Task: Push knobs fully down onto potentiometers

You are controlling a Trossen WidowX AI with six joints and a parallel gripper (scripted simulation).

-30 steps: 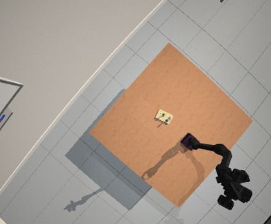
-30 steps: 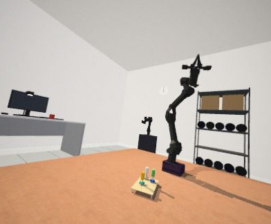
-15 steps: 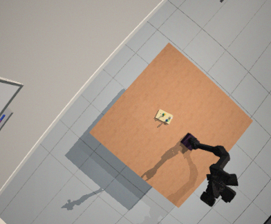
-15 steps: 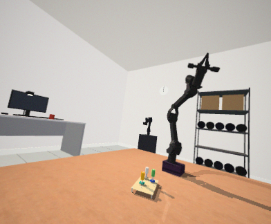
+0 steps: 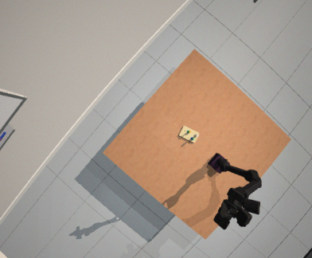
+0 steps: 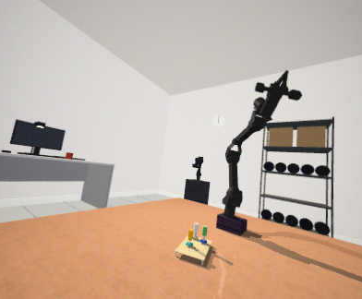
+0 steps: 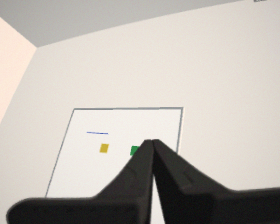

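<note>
The green knob is 690 mm below my gripper tip, 220 mm to the right of it and 160 mm ahead of it.
</note>
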